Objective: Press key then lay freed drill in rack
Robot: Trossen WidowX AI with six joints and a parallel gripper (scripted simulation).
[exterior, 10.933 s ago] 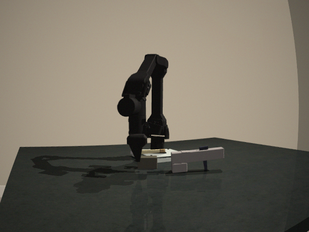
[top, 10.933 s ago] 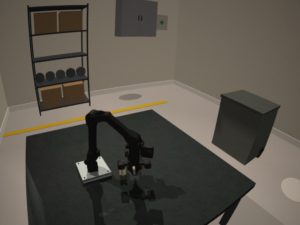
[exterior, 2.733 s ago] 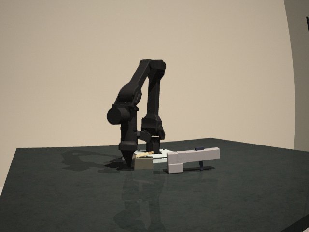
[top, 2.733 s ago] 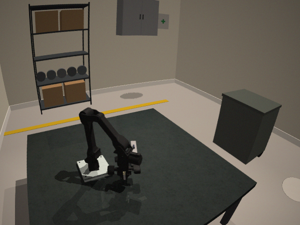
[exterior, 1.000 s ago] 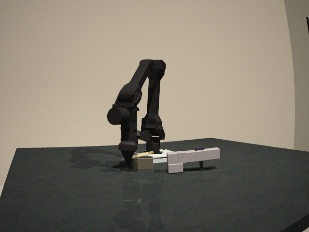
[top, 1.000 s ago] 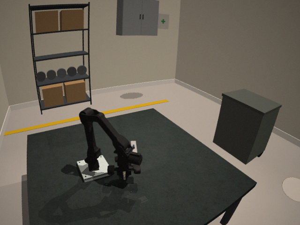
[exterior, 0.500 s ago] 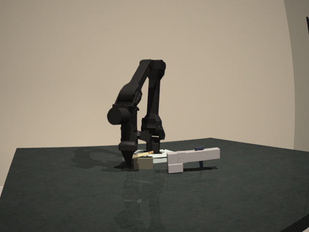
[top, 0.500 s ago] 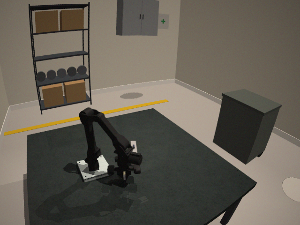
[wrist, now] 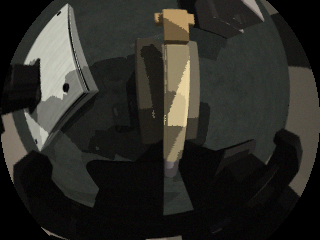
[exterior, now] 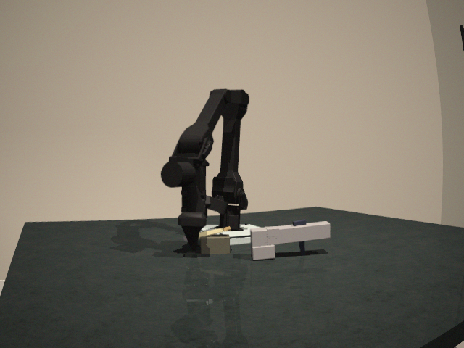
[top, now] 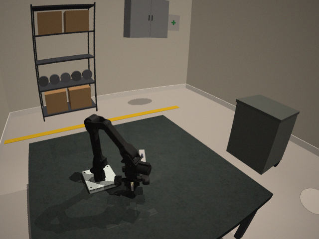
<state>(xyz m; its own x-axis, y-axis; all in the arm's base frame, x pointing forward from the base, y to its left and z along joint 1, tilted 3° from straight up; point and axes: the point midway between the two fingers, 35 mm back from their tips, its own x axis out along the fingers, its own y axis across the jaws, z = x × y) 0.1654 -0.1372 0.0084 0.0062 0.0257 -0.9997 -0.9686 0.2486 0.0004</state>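
Now: the drill 1 cm ahead of my gripper tip, 4 cm to the left of it and 4 cm above it. Round my gripper tip: rack 1 cm ahead, 5 cm to the left, 1 cm above; then housing 12 cm ahead, 19 cm to the left, 4 cm above; then dark blue key 13 cm ahead, 22 cm to the left, 5 cm above.
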